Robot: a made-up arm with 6 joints. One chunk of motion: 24 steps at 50 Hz.
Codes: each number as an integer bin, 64 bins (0 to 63) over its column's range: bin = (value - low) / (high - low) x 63, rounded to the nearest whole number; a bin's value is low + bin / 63 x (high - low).
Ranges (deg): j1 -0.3..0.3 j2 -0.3..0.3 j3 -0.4..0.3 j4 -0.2..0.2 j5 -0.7..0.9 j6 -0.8..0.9
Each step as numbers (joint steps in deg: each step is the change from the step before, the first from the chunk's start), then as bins.
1 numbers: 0.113 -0.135 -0.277 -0.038 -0.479 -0.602
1 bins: 43 17 11 26 9 7
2 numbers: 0.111 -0.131 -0.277 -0.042 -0.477 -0.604
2 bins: 43 18 11 25 9 7
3 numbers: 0.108 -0.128 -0.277 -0.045 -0.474 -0.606
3 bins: 43 18 11 24 9 7
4 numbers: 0.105 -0.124 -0.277 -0.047 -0.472 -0.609
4 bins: 43 18 11 24 9 7
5 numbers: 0.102 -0.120 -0.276 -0.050 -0.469 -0.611
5 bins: 42 19 11 24 9 7
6 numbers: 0.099 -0.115 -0.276 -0.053 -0.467 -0.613
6 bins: 42 19 11 23 9 7
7 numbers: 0.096 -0.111 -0.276 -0.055 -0.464 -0.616
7 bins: 42 20 11 23 9 7
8 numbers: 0.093 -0.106 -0.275 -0.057 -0.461 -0.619
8 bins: 41 20 11 23 9 7
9 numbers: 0.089 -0.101 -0.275 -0.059 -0.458 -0.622
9 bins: 41 21 11 22 10 7
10 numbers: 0.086 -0.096 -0.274 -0.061 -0.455 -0.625
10 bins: 41 21 11 22 10 6
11 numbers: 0.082 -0.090 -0.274 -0.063 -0.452 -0.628
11 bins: 40 22 11 22 10 6
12 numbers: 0.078 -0.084 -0.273 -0.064 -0.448 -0.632
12 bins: 40 23 11 21 10 6
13 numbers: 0.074 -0.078 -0.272 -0.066 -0.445 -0.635
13 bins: 39 23 12 21 10 6
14 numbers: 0.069 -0.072 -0.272 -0.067 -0.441 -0.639
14 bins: 39 24 12 21 10 6
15 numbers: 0.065 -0.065 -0.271 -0.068 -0.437 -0.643
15 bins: 38 25 12 21 10 6
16 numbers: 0.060 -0.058 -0.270 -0.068 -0.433 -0.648
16 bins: 38 25 12 21 11 6
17 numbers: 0.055 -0.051 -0.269 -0.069 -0.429 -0.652
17 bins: 37 26 12 21 11 5
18 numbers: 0.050 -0.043 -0.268 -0.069 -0.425 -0.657
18 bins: 37 27 12 21 11 5
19 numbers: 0.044 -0.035 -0.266 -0.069 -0.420 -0.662
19 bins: 36 28 12 21 11 5
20 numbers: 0.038 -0.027 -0.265 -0.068 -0.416 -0.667
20 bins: 35 29 12 21 11 5
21 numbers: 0.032 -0.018 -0.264 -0.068 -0.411 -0.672
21 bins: 35 30 12 21 11 5
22 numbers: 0.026 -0.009 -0.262 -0.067 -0.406 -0.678
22 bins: 34 31 12 21 12 5
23 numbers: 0.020 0.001 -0.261 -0.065 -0.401 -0.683
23 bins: 34 32 13 21 12 4
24 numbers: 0.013 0.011 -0.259 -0.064 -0.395 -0.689
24 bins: 33 33 13 21 12 4
